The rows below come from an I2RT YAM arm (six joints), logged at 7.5 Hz.
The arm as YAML. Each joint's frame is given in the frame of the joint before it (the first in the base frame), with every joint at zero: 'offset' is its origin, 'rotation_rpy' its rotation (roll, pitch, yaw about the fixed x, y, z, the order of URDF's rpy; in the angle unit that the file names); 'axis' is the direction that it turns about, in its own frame. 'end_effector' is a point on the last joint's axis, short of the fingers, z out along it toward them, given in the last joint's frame.
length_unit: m
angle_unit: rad
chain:
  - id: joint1
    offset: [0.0, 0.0, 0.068]
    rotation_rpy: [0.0, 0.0, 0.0]
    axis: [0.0, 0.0, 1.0]
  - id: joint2
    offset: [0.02, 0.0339, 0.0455]
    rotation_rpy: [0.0, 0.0, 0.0]
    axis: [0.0, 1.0, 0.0]
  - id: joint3
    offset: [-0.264, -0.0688, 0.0]
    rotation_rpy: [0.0, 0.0, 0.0]
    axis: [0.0, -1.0, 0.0]
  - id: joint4
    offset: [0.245, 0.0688, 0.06]
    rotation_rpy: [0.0, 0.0, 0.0]
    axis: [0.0, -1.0, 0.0]
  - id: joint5
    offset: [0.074, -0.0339, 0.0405]
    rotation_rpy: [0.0, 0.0, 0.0]
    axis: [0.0, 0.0, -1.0]
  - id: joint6
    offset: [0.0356, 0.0, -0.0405]
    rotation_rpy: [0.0, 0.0, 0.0]
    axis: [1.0, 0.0, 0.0]
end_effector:
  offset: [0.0, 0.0, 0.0]
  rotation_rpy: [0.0, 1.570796, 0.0]
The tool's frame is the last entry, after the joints.
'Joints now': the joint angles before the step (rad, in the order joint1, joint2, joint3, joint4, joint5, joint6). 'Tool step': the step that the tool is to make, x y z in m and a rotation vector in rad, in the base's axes. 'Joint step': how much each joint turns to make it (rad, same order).
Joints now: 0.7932, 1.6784, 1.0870, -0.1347, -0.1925, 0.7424
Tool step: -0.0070, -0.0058, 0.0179, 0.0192, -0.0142, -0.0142
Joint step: 0.0037, -0.0600, 0.0008, -0.0345, 0.0114, 0.0144
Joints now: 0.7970, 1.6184, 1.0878, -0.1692, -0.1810, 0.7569
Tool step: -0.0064, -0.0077, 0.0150, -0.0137, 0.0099, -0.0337
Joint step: 0.0005, -0.0506, 0.0146, -0.0785, 0.0276, 0.0206
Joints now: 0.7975, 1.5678, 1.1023, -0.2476, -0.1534, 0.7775
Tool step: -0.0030, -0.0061, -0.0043, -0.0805, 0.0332, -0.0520
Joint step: 0.0000, -0.0046, 0.0044, -0.0884, 0.0602, 0.0120
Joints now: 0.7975, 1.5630, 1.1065, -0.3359, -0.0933, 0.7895
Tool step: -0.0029, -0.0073, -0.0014, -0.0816, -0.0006, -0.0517
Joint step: -0.0009, -0.0127, -0.0002, -0.0706, 0.0767, -0.0019
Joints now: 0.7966, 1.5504, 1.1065, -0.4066, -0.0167, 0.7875
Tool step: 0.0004, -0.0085, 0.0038, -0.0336, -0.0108, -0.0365
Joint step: -0.0149, -0.0205, 0.0002, -0.0369, 0.0378, -0.0041
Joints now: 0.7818, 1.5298, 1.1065, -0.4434, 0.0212, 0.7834
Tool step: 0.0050, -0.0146, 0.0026, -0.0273, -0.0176, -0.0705
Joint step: -0.0382, -0.0244, -0.0110, -0.0197, 0.0452, 0.0041
